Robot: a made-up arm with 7 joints. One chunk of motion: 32 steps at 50 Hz.
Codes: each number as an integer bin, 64 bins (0 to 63) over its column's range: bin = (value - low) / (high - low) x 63, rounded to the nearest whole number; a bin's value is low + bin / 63 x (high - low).
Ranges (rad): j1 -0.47..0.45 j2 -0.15..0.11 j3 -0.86..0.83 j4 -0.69..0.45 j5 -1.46..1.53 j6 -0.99..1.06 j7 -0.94..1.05
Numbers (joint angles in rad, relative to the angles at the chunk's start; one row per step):
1: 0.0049 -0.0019 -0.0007 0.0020 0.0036 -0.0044 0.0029
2: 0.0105 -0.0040 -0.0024 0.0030 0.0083 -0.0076 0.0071
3: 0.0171 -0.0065 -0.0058 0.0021 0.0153 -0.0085 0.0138
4: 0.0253 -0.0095 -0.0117 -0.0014 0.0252 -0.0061 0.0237
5: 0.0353 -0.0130 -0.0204 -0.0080 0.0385 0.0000 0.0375
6: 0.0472 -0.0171 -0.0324 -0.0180 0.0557 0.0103 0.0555
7: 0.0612 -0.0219 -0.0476 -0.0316 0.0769 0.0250 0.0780
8: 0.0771 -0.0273 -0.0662 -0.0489 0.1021 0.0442 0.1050
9: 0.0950 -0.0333 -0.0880 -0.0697 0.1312 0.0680 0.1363
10: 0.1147 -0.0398 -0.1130 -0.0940 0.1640 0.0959 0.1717
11: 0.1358 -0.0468 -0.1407 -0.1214 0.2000 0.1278 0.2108
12: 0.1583 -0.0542 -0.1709 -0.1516 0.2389 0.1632 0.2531
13: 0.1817 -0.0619 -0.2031 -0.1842 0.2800 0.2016 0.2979
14: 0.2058 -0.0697 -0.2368 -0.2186 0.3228 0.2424 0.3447
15: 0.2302 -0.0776 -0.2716 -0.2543 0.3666 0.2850 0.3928
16: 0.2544 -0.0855 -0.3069 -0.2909 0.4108 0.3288 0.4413
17: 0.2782 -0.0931 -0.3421 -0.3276 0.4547 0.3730 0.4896
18: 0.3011 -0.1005 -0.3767 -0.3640 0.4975 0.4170 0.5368
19: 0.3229 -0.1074 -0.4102 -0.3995 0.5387 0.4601 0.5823
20: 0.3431 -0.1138 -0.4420 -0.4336 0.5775 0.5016 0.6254
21: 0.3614 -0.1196 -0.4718 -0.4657 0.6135 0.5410 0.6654
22: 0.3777 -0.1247 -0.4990 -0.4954 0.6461 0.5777 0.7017
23: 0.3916 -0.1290 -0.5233 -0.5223 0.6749 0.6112 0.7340
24: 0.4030 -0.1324 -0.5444 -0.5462 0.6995 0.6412 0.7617
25: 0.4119 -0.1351 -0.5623 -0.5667 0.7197 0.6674 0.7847
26: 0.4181 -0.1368 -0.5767 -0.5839 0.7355 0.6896 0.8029
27: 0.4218 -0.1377 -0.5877 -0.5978 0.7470 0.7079 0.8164
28: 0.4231 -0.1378 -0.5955 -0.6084 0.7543 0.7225 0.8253
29: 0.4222 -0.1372 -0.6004 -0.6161 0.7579 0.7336 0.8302
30: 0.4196 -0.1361 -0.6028 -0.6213 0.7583 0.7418 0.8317
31: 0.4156 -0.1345 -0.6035 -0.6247 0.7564 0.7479 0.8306
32: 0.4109 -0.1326 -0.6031 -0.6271 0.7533 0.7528 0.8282
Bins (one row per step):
1: 33 36 32 38 31 30 30
2: 33 35 32 38 31 30 30
3: 33 35 32 38 31 30 30
4: 34 34 32 38 31 30 31
5: 35 33 31 38 32 30 31
6: 35 32 31 37 32 31 32
7: 36 31 30 36 32 31 32
8: 37 30 30 35 33 32 33
9: 39 28 29 34 34 33 34
10: 40 27 28 33 34 33 35
11: 41 25 27 31 35 34 36
12: 43 23 26 30 36 35 38
13: 45 21 24 28 37 37 39
14: 46 19 23 26 38 38 41
15: 48 18 22 24 38 39 42
16: 50 16 21 22 39 41 44
17: 51 14 19 20 40 42 45
18: 53 12 18 18 41 43 47
19: 54 10 17 16 42 45 48
20: 56 9 16 14 43 46 50
21: 57 7 14 12 44 47 51
22: 58 6 13 11 44 48 52
23: 59 5 13 9 45 49 53
24: 60 4 12 8 46 50 54
25: 60 4 11 7 46 51 55
26: 61 3 11 6 46 52 55
27: 61 3 10 5 47 52 56
28: 61 3 10 5 47 53 56
29: 61 3 10 4 47 53 56
30: 61 3 10 4 47 53 56
31: 61 4 10 4 47 53 56
32: 60 4 10 3 47 54 56

